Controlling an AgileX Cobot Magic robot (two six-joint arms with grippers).
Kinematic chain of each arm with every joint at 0, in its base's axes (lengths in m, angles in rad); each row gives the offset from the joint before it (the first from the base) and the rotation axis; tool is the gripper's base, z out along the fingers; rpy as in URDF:
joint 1: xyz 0 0 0.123 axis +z
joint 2: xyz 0 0 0 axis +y
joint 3: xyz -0.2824 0 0.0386 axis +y
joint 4: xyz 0.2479 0 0.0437 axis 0.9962 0 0.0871
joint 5: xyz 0 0 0 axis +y
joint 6: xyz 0.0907 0 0.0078 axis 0.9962 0 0.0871
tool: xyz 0 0 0 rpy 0 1.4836 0
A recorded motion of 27 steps. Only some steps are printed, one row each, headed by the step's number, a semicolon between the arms.
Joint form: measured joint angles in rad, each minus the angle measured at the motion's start. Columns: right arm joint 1, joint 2, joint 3, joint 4, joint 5, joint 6; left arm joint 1, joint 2, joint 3, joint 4, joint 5, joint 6.
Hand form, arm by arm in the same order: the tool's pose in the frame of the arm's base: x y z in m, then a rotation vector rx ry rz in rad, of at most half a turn. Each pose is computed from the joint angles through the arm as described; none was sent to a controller.
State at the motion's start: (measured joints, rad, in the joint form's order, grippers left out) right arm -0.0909 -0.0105 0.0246 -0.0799 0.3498 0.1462; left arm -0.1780 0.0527 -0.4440 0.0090 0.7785 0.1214
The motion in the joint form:
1: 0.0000 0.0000 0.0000 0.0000 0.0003 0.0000; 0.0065 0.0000 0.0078 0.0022 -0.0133 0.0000
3: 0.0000 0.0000 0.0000 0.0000 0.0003 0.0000; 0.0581 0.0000 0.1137 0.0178 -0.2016 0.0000
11: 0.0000 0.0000 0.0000 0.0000 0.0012 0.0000; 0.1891 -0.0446 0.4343 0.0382 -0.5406 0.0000
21: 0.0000 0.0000 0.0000 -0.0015 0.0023 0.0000; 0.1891 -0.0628 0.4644 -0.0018 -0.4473 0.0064
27: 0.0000 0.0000 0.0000 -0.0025 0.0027 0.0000; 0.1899 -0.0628 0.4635 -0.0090 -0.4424 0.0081
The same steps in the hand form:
1: 0.0528 -0.0073 0.1739 0.1685 1.8391 -0.0391; 0.0205 -0.0028 0.2832 0.2743 1.8450 -0.0218
3: 0.0528 -0.0073 0.1739 0.1685 1.8391 -0.0391; 0.0353 -0.0029 0.2671 0.2240 1.7687 0.0303
11: 0.0528 -0.0073 0.1738 0.1686 1.8400 -0.0391; 0.0557 0.0016 0.1944 0.1261 1.7171 0.1416
21: 0.0527 -0.0074 0.1737 0.1679 1.8412 -0.0407; 0.0536 0.0008 0.1769 0.1111 1.8230 0.1049
27: 0.0527 -0.0074 0.1737 0.1673 1.8416 -0.0417; 0.0535 0.0006 0.1767 0.1076 1.8271 0.0996

